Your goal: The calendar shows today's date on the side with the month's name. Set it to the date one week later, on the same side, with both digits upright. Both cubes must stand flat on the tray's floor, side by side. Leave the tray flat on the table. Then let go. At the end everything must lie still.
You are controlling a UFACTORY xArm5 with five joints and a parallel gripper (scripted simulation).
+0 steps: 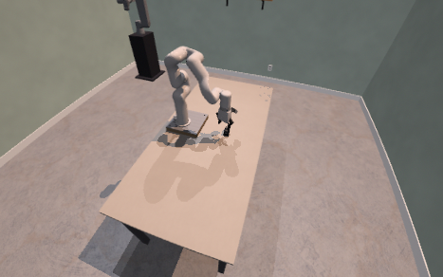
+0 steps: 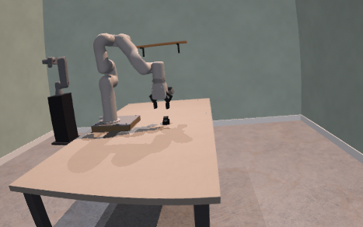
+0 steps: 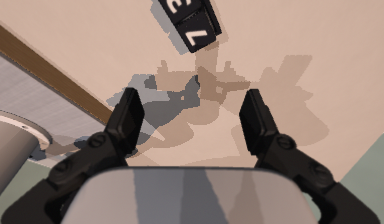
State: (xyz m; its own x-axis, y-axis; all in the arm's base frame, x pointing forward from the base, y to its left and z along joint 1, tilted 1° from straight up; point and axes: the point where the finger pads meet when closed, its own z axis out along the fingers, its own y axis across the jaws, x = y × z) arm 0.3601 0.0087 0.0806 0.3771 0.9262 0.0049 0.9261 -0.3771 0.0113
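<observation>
Right now the black cube is 9 cm below my hand, 2 cm to the left of it and 1 cm ahead of it. Also, from my hand: black calendar tray (10 cm below, 4 cm to the left, 1 cm ahead).
</observation>
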